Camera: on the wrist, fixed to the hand. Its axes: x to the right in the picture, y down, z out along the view.
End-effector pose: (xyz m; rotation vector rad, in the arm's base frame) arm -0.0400 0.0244 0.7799 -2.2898 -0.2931 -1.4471
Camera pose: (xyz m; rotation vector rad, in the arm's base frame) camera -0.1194 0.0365 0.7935 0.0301 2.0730 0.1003
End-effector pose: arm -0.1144 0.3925 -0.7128 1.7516 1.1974 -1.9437
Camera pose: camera -0.0944 0.4586 -0.6697 1.2303 -1.2981 0.6365
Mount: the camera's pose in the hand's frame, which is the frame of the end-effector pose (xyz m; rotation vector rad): -0.0230 -0.0448 -0.0640 0.0691 -0.6334 -3.0411
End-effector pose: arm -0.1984 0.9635 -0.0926 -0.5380 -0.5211 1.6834
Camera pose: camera -0.1209 0.9513 -0.1144 0.8484 -0.7595 -1.1822
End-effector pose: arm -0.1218 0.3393 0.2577 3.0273 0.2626 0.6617
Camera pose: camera -0.1761 0.3792 0.3034 -0.0617 2.6651 -0.5917
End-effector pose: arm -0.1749 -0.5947 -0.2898 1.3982 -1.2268 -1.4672
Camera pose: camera -0.1048 -0.5701 -0.3231 -0.8363 -0.9874 1.0825
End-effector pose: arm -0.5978 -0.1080 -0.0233 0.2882 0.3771 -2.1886
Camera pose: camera -0.6155 -0.0419 -0.0675 0.6714 -0.0160 0.9963
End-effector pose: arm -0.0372 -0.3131 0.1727 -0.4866 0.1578 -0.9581
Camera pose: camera -0.1055 -0.3367 0.1352 0.3809 1.0317 2.0140
